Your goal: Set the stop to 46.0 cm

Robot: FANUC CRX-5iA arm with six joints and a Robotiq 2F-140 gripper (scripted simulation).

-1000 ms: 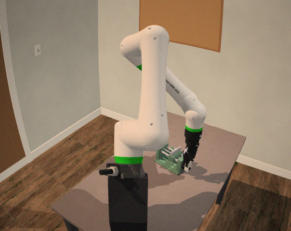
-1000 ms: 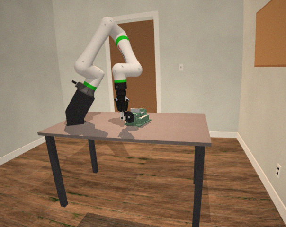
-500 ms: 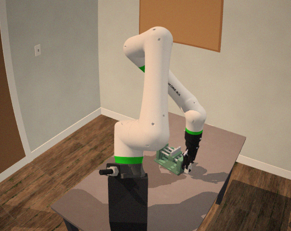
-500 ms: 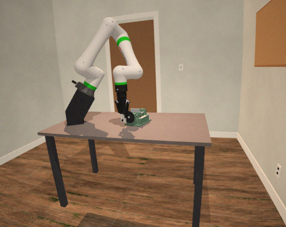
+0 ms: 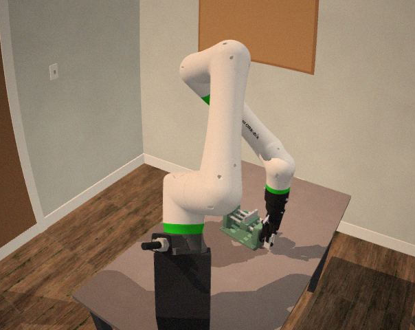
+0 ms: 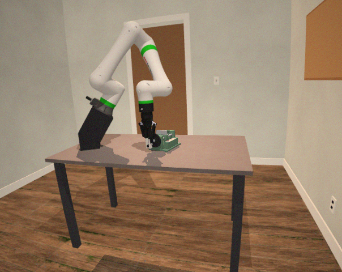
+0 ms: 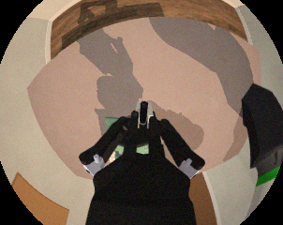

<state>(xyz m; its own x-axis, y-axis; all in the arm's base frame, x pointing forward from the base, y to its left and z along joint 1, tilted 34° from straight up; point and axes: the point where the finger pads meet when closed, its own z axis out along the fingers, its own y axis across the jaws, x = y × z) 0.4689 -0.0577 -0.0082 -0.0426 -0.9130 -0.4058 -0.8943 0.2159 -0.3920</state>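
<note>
My gripper is now 13 cm to the right of the green stop fixture, 4 cm short of it and 3 cm below it. Round my hand: black handwheel: 2 cm to the left, 1 cm below, 1 cm ahead.
</note>
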